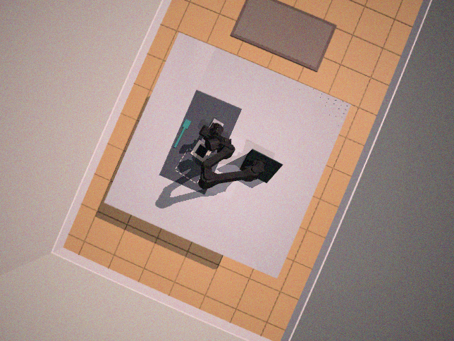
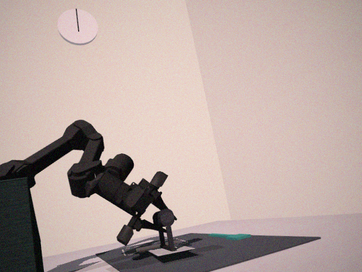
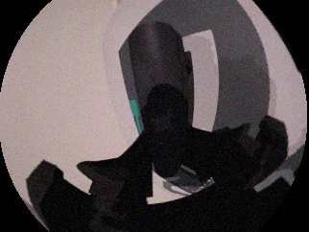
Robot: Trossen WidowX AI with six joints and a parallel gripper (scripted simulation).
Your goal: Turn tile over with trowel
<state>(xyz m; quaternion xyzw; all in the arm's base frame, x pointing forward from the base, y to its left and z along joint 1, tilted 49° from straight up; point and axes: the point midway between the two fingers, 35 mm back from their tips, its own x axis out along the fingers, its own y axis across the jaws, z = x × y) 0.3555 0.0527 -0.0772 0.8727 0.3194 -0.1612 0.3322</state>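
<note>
My gripper tip is now 2 cm short of the dark mat, 6 cm to the right of it and 8 cm above it. From my gripper tip the other things lie so: teal object: 16 cm ahead, 4 cm to the left, 6 cm below; trowel: 3 cm behind, 1 cm below; cream tile: 2 cm behind, 11 cm to the left, 5 cm below.
</note>
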